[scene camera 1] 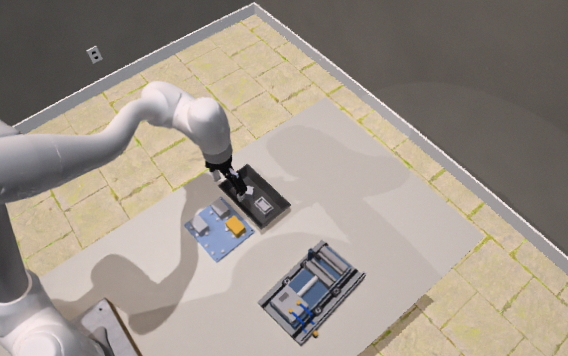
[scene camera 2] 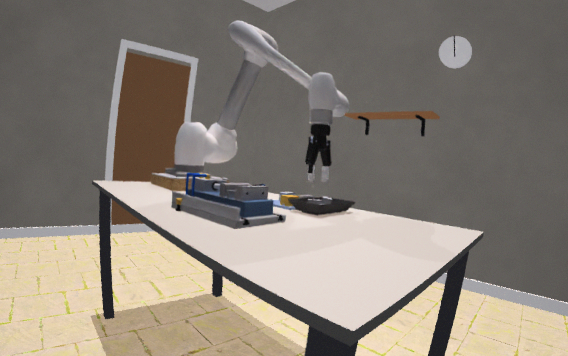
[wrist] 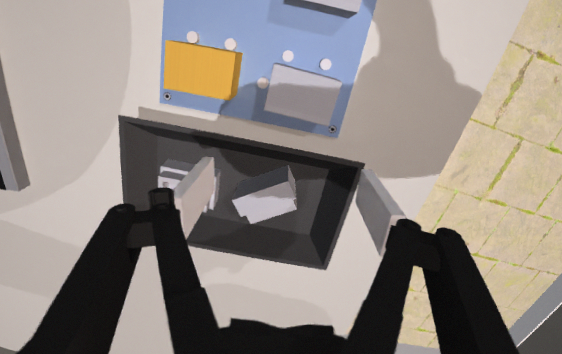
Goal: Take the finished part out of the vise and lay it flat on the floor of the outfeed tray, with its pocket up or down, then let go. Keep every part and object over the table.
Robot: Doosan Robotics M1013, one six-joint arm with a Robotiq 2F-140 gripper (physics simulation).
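Places are measured from the arm's base along level axes (x back, y right, z up), in metres.
Pixels of known places: gripper, fingertip midpoint: [scene camera 1: 229, 189] [scene camera 2: 317, 182] [wrist: 286, 180].
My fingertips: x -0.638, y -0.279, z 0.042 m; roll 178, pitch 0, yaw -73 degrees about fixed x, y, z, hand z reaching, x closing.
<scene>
Behind a point stands the place of what it marks.
My gripper [scene camera 1: 229, 186] @(x -0.637, y -0.279, z 0.042 m) [scene camera 2: 318, 174] @(x -0.637, y -0.279, z 0.042 m) [wrist: 286, 180] @(x -0.637, y -0.279, z 0.042 m) is open and empty, fingers pointing down, well above the black outfeed tray [scene camera 1: 275, 193] @(x -0.778, y -0.213, z -0.022 m) [scene camera 2: 320, 208] @(x -0.786, y -0.153, z -0.032 m) [wrist: 255, 258] @(x -0.771, y -0.293, z -0.018 m). One grey part [scene camera 1: 249, 190] @(x -0.703, y -0.266, z -0.008 m) [wrist: 265, 197] @(x -0.685, y -0.275, z -0.008 m) is in the tray, turned at an angle; two of its faces show, and it looks tilted in the wrist view. Another grey part [scene camera 1: 263, 205] @(x -0.718, y -0.197, z -0.027 m) lies with its pocket up towards the tray's other end; in the wrist view my left finger partly hides it. The vise [scene camera 1: 305, 281] @(x -0.682, y 0.119, z 0.000 m) [scene camera 2: 257, 207] @(x -0.821, y 0.116, z -0.016 m) stands apart from the tray; I see no part standing up between its jaws.
A blue plate [scene camera 1: 218, 246] @(x -0.512, y -0.157, z -0.052 m) [wrist: 250, 25] @(x -0.545, y -0.206, z -0.052 m) beside the tray bears an orange block [scene camera 1: 235, 226] @(x -0.593, y -0.174, z -0.016 m) [scene camera 2: 287, 200] @(x -0.615, y -0.154, z -0.031 m) [wrist: 200, 70] @(x -0.595, y -0.183, z -0.016 m), grey blocks [scene camera 1: 200, 225] [wrist: 304, 94] and white pegs. Blue handles with orange ends [scene camera 1: 302, 316] @(x -0.613, y 0.204, z 0.000 m) stand on the vise. The table edge runs close by the tray.
</scene>
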